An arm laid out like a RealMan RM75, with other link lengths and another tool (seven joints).
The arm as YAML. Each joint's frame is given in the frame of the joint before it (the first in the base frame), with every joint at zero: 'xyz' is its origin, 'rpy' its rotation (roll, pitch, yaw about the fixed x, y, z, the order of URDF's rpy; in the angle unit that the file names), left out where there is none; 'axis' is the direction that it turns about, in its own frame. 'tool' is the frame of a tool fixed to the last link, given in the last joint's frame.
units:
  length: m
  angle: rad
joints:
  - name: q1
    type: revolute
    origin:
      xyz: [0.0, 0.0, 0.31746]
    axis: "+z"
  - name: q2
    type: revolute
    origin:
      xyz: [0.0, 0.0, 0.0]
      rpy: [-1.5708, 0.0, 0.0]
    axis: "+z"
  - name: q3
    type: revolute
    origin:
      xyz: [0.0, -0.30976, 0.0]
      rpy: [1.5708, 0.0, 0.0]
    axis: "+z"
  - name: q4
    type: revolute
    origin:
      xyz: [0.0, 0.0, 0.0]
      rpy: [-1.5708, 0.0, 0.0]
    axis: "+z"
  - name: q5
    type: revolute
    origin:
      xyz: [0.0, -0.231, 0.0]
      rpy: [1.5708, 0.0, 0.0]
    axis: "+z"
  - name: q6
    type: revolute
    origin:
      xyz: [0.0, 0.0, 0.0]
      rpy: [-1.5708, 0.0, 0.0]
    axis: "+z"
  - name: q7
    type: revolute
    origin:
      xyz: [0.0, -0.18, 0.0]
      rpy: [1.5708, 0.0, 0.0]
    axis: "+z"
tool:
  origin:
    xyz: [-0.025, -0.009, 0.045]
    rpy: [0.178, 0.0, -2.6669]
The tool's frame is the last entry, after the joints.
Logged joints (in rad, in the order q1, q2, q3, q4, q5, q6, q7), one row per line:
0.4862, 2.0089, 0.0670, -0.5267, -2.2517, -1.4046, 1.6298
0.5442, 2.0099, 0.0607, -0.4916, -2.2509, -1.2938, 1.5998
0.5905, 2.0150, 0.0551, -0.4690, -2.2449, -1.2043, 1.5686
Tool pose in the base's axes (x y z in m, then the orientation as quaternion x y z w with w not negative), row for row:
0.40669, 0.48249, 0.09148, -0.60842, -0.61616, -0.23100, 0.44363
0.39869, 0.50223, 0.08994, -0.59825, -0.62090, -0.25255, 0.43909
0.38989, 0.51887, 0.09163, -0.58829, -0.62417, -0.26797, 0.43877
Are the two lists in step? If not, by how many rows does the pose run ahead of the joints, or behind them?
The pose runs 2 rows ahead of the joints: the pose in row i belongs to the joints in row i + 2.
